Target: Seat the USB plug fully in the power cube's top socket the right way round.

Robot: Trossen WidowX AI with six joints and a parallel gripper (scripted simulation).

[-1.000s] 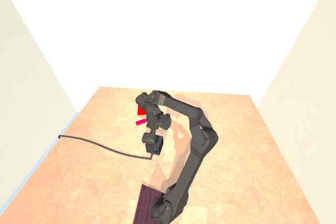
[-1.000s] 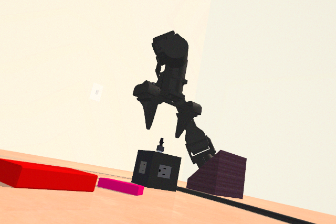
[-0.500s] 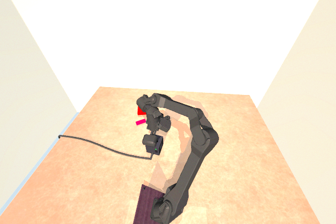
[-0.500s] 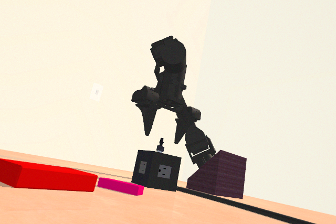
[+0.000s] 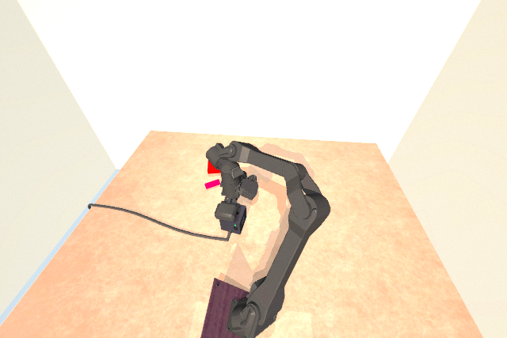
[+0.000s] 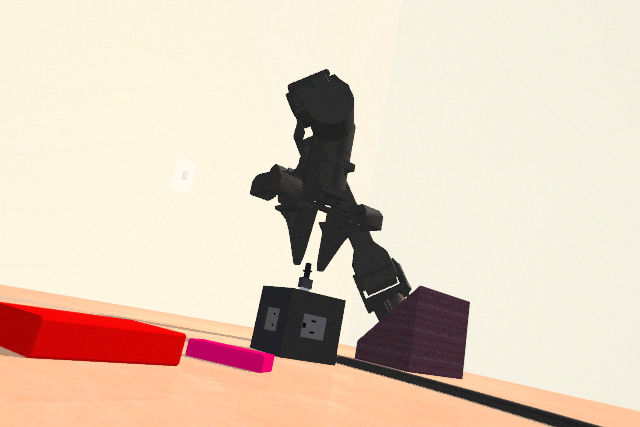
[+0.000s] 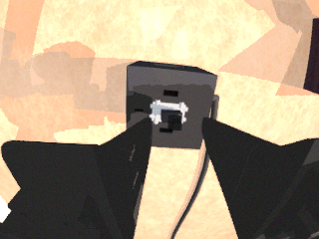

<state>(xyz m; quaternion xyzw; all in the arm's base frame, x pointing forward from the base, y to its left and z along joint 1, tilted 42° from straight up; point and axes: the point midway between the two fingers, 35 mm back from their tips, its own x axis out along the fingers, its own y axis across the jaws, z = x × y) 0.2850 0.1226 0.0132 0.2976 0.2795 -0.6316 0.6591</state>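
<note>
My gripper tip is 1 cm above the USB plug. Also, from my gripper tip: red block (28 cm ahead, 17 cm to the left, 10 cm below); pink block (17 cm ahead, 14 cm to the left, 10 cm below).
</note>
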